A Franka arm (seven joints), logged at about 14 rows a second.
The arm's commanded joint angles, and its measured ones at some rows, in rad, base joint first. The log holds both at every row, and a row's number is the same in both.
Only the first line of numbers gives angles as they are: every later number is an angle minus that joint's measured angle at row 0.
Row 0, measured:
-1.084, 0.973, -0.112, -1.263, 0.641, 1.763, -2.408
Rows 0 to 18, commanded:
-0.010, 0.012, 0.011, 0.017, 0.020, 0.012, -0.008
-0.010, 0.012, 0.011, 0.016, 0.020, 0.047, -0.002
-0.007, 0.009, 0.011, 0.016, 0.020, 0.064, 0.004
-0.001, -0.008, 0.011, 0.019, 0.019, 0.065, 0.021
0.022, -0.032, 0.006, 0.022, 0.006, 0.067, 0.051
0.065, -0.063, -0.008, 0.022, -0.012, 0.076, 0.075
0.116, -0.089, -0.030, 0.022, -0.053, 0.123, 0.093
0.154, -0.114, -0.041, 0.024, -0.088, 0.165, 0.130
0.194, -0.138, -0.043, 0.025, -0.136, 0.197, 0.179
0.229, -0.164, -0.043, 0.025, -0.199, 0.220, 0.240
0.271, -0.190, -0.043, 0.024, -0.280, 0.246, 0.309
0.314, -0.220, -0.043, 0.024, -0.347, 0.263, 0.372
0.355, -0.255, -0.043, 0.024, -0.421, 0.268, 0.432
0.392, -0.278, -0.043, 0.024, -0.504, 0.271, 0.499
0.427, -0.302, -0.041, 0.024, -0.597, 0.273, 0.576
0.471, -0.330, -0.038, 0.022, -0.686, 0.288, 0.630
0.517, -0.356, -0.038, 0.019, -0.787, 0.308, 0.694
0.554, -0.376, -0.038, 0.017, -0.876, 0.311, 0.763
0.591, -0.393, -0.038, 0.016, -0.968, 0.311, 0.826
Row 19, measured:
0.529, -0.336, -0.028, 0.056, -0.829, 0.291, 0.727
